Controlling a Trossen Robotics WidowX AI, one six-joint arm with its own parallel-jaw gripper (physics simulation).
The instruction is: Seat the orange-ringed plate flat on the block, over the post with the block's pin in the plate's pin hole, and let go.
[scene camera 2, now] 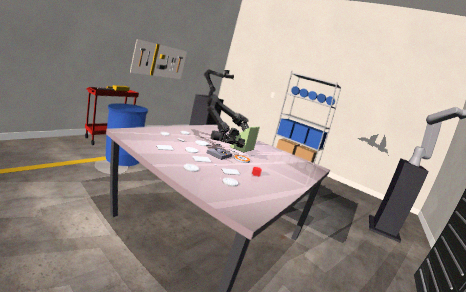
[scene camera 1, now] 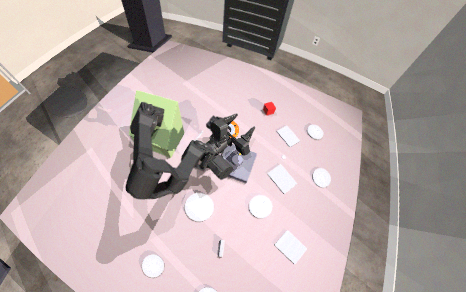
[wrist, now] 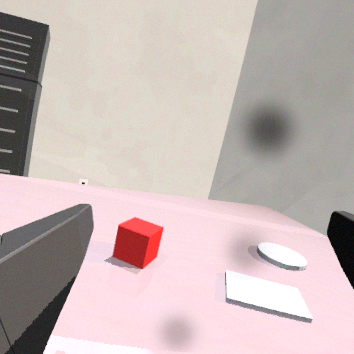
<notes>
My gripper [scene camera 1: 245, 120] is open and holds nothing. Also in view: a red cube [wrist: 136, 242].
My gripper shows as well in the wrist view [wrist: 213, 219].
</notes>
